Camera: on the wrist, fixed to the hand. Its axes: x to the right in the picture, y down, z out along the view.
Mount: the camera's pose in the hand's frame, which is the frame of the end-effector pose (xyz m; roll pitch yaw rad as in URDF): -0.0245 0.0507 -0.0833 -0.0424 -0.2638 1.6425
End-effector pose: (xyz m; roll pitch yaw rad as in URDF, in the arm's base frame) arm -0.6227 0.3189 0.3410 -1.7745 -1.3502 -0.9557
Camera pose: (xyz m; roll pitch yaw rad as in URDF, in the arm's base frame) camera -0.6823 0.2441 0.3099 -1.5806 0.2894 -0.8925
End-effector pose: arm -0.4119 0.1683 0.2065 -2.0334 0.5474 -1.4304
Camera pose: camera -0.5116 0.1796 0.2123 1.8305 0.9259 2.0440
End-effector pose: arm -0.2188 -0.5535 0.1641 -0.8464 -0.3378 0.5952
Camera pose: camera -0.1962 -0.5730 0.0681 -0.3815 0.5708 2.0271
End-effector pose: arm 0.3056 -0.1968 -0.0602 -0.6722 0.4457 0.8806
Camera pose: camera 0.2744 -0.2538 -0.1369 0.4784 0.3333 2.7005
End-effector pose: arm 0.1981 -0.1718 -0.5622 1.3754 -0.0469 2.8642
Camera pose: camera 0.1981 -0.2670 -0.5298 -2.1317 -1.4357 0.2591
